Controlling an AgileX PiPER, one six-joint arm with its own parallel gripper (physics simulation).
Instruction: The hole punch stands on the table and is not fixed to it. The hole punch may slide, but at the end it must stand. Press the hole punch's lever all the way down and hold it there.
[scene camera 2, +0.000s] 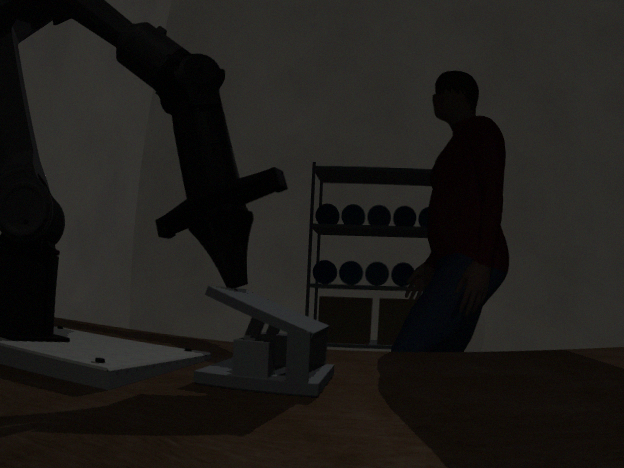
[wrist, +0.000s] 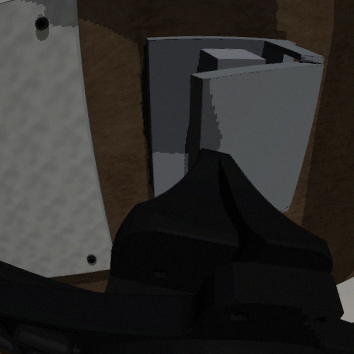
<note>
In view: the gripper (scene camera 2: 237, 285) and a grey hole punch (wrist: 170, 60).
The gripper shows as well in the wrist view (wrist: 209, 169).
</note>
